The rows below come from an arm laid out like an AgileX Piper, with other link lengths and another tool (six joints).
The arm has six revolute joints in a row. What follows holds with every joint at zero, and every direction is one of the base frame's. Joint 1 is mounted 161.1 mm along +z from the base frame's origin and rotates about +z. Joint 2 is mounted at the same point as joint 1 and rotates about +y. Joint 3 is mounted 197.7 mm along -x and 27.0 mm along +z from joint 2 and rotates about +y. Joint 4 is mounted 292.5 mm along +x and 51.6 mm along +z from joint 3 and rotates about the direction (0.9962, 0, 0.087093). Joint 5 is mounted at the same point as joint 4 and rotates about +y. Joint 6 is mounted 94.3 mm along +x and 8.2 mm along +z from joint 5 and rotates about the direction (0.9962, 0, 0.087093). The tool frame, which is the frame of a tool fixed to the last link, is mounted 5.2 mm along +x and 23.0 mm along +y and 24.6 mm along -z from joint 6; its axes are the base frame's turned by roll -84.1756, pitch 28.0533 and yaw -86.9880 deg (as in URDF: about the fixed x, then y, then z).
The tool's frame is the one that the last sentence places.
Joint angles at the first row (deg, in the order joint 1, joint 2, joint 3, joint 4, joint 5, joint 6):
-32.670, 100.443, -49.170, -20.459, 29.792, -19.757
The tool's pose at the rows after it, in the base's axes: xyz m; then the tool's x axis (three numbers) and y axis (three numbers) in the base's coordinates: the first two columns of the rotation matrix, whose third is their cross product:
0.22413 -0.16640 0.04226 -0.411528 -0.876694 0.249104 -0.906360 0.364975 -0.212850
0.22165 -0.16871 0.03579 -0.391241 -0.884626 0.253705 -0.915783 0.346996 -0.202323
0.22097 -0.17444 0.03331 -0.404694 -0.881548 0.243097 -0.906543 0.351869 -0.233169
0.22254 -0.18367 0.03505 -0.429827 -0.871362 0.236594 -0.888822 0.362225 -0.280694
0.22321 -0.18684 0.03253 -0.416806 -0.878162 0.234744 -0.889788 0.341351 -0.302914
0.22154 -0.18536 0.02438 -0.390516 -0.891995 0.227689 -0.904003 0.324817 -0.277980
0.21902 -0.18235 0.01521 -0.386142 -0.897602 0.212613 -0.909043 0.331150 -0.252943
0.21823 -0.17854 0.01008 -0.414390 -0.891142 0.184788 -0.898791 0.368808 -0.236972
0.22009 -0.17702 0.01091 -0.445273 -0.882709 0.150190 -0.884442 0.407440 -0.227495
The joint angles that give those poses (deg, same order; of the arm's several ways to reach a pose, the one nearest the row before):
-32.670, 103.022, -49.626, -26.311, 29.337, -15.628
-33.168, 104.414, -49.703, -27.101, 28.301, -16.398
-34.528, 104.808, -49.703, -26.737, 25.866, -17.019
-36.162, 104.806, -50.282, -26.612, 23.475, -17.158
-36.719, 105.292, -50.283, -26.611, 21.269, -18.353
-36.717, 107.129, -50.601, -25.371, 20.913, -20.773
-36.717, 109.029, -50.737, -24.151, 20.689, -21.762
-36.717, 110.160, -50.964, -21.393, 21.111, -22.237
-36.960, 110.471, -51.736, -16.543, 22.341, -24.809

